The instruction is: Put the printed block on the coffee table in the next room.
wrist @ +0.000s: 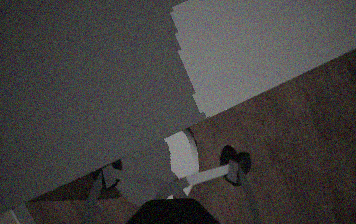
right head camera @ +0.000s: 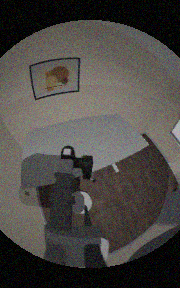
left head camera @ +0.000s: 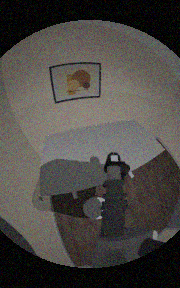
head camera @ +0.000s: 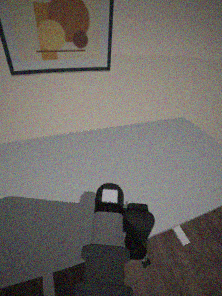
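Where they show: gripper, fingertip midpoint: (wrist: 171,160) (right head camera: 85,180); robot's base, link origin: (wrist: 156,154) (right head camera: 79,201) (left head camera: 95,207).
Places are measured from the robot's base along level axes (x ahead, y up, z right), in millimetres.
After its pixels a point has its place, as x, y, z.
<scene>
My gripper (wrist: 171,160) {246, 845, 86} (head camera: 140,259) points down near the front edge of a large pale tabletop (wrist: 260,55) {350, 922, 160} (head camera: 150,155) {783, 922, 230} (left head camera: 95,142) {677, 922, -81} (right head camera: 85,135) {704, 922, 65}. In the wrist view its two fingers stand wide apart, and no held thing can be made out between them. A pale, partly shaded round thing (wrist: 183,154) {51, 187, 131} (right head camera: 86,202) {-1, 187, 116} shows below the gripper, at floor level. The printed block cannot be made out in any view. I cannot tell whether this table is the coffee table.
A framed abstract picture (head camera: 62,30) {998, 1506, -291} (left head camera: 76,82) {993, 1505, -305} (right head camera: 55,78) {996, 1504, -296} hangs on the beige wall behind the table. A dark shadow covers the table's left part. A white table leg (head camera: 181,235) shows at the front edge. Brown wood floor (wrist: 305,140) {23, -28, 816} (right head camera: 130,200) {-79, -28, 1016} lies to the right.
</scene>
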